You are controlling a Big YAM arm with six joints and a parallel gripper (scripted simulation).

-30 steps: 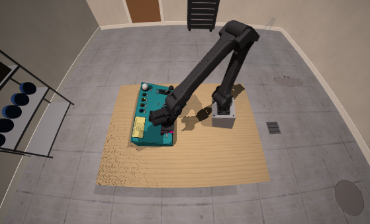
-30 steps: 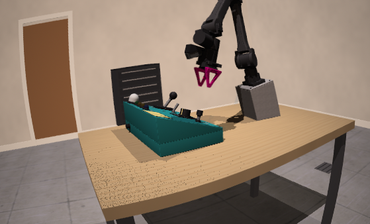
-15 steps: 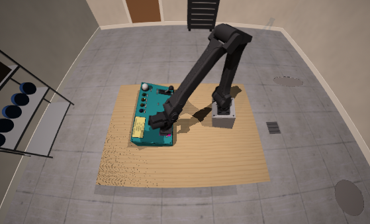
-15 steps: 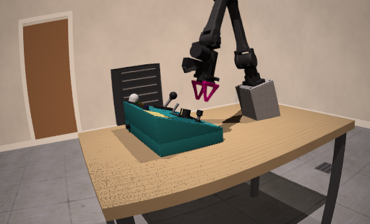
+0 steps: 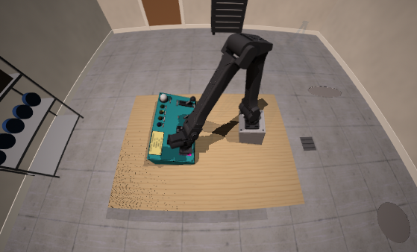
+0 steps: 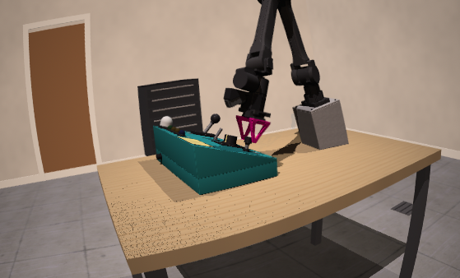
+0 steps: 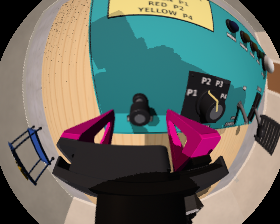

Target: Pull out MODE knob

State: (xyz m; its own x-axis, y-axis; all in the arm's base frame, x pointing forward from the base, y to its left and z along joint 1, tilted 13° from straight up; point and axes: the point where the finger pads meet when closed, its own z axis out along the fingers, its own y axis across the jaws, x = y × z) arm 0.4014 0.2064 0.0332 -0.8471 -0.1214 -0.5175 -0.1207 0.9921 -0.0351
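Right now my hand is 10 mm short of the small black knob and 10 mm above it. The rest, counted from my hand: black rotary selector 110 mm to the right, 30 mm ahead, 20 mm below; then teal console 170 mm to the right, 60 mm ahead, 40 mm below; then black ball lever 360 mm to the right, 30 mm ahead.
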